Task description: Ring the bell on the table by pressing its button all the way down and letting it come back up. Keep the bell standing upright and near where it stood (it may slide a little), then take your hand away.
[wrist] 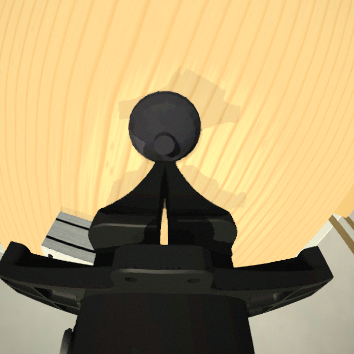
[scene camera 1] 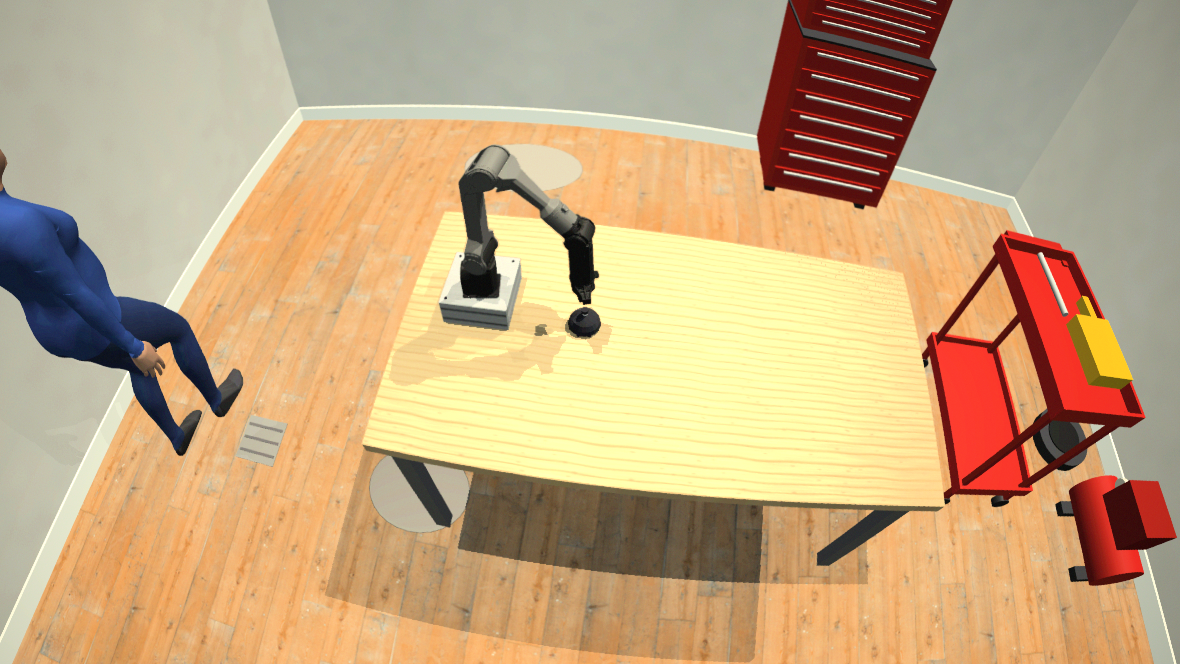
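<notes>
The gripper (scene camera 1: 583,300) appears together with a dome-shaped bell (scene camera 1: 587,325). Also visible are the bell (wrist: 161,111) and the gripper (wrist: 164,173).
</notes>
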